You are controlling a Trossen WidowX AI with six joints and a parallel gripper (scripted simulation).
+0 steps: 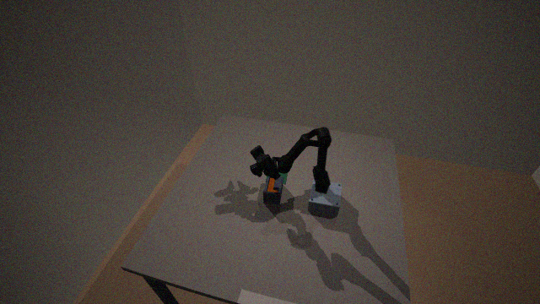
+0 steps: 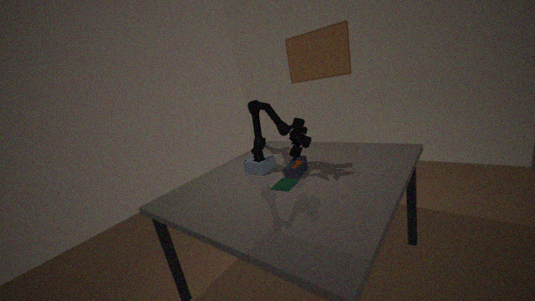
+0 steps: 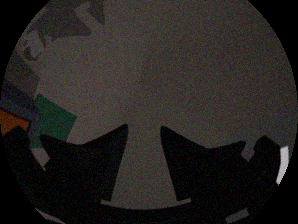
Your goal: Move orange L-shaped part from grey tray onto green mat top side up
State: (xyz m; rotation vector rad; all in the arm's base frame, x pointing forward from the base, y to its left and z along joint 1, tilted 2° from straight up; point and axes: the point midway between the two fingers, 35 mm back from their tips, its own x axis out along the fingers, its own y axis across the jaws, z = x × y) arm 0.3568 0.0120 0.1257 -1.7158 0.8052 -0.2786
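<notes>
Right now my gripper tip is 13 cm past the orange L-shaped part, 8 cm to the right of it and 15 cm above it. Round my gripper tip: green mat 9 cm behind, 8 cm to the right, 21 cm below.
</notes>
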